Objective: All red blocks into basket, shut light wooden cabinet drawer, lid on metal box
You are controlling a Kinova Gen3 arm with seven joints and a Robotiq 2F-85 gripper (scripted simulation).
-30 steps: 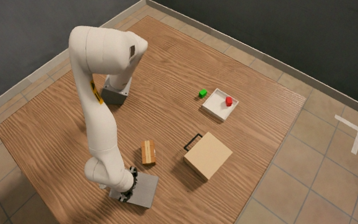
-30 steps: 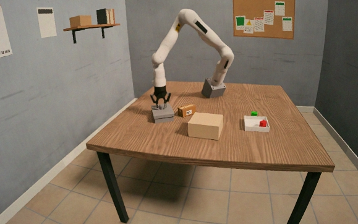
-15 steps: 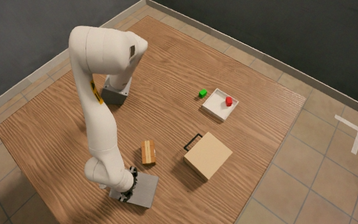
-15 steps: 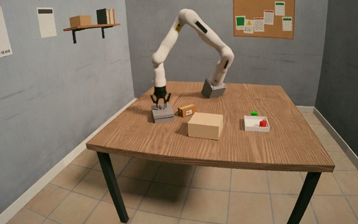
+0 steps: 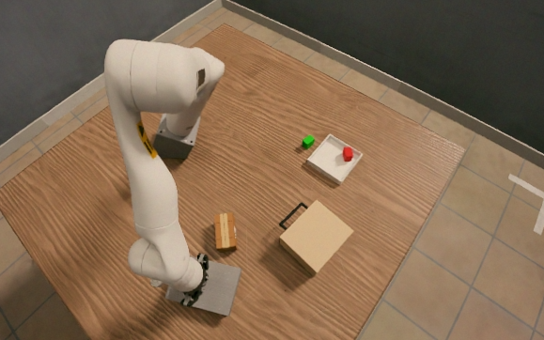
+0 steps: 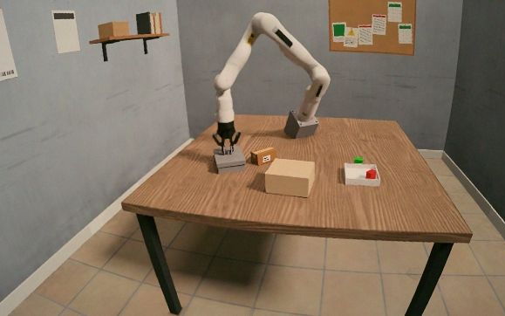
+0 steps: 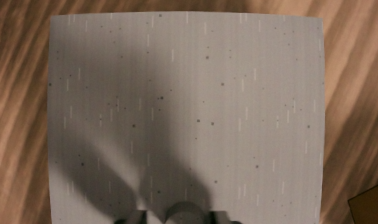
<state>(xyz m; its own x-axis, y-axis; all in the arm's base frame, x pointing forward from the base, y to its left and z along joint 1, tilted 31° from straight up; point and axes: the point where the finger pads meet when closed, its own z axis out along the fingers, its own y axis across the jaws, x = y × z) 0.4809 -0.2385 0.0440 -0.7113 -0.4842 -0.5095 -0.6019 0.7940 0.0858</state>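
Right now the grey lid is 3 cm below my hand. Round my hand: grey metal box 5 cm below; then blue block 8 cm behind, 12 cm to the left, 6 cm below; then brown cardboard box 10 cm behind, 13 cm to the left, 4 cm below.
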